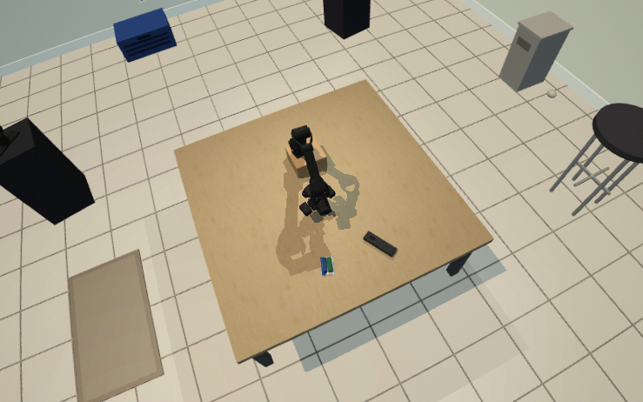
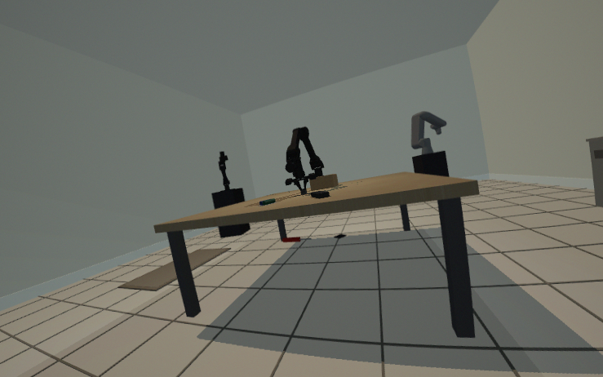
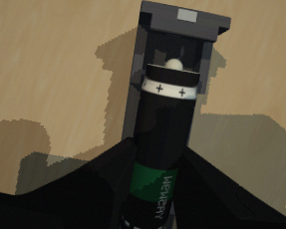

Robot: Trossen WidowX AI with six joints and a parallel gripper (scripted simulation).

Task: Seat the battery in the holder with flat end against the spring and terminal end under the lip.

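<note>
Right now my gripper tip is 1 cm below the battery. Round my gripper tip: black remote-like bar (36 cm ahead, 12 cm to the left).
</note>
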